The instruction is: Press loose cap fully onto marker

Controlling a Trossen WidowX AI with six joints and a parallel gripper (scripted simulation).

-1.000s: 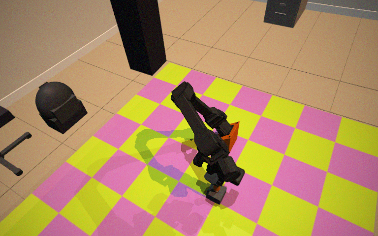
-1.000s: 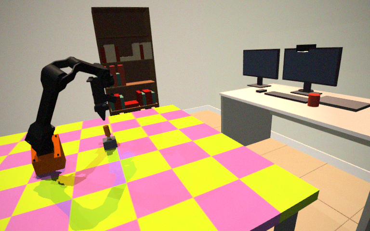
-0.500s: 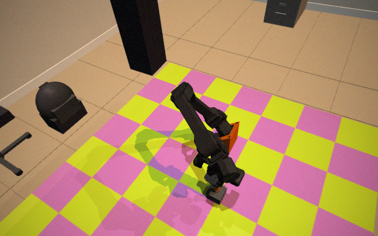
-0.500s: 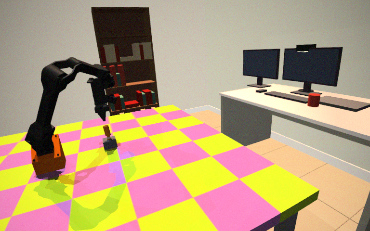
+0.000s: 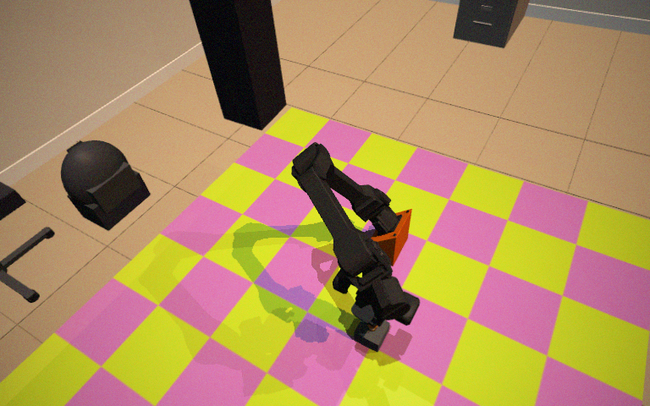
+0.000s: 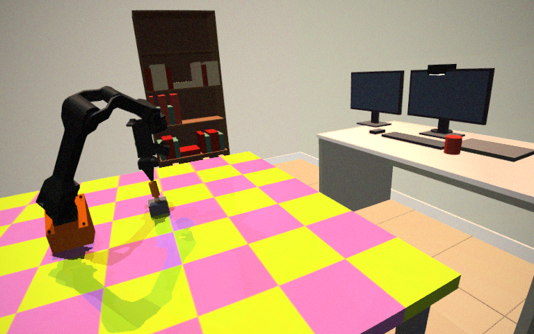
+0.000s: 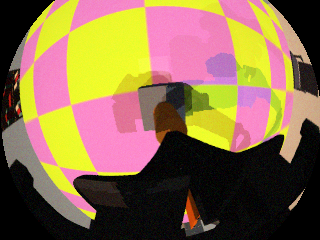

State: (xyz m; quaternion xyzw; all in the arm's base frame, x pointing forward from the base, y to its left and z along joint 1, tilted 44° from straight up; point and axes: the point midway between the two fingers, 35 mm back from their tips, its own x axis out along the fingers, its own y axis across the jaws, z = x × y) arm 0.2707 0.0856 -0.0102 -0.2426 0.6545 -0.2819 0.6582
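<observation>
My gripper tip is 100 mm above the dark grey holder block. Round my gripper tip: orange cap (30 mm below).
</observation>
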